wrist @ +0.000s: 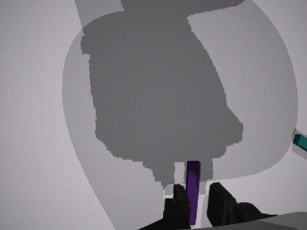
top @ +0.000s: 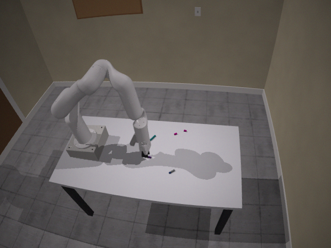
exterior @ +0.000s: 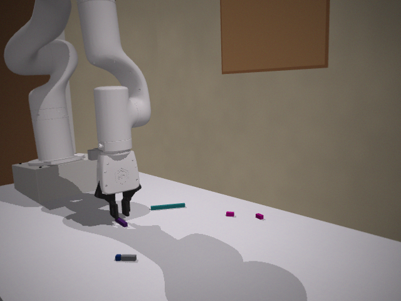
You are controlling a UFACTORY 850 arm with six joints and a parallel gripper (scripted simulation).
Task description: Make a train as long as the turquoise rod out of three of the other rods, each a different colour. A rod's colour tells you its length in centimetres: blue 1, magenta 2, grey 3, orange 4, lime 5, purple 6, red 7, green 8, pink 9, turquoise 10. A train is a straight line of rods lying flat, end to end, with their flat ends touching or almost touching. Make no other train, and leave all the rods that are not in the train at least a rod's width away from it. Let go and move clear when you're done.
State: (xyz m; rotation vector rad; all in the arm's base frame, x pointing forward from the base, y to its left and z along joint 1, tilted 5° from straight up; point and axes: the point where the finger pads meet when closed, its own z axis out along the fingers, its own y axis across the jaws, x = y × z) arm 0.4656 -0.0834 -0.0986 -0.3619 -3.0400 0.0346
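The purple rod is 4 cm below my hand. From my hand the other things lie so: blue rod: 17 cm ahead, 13 cm to the right, 4 cm below; turquoise rod: 1 cm ahead, 16 cm to the left, 4 cm below; grey rod: 19 cm ahead, 12 cm to the right, 4 cm below.
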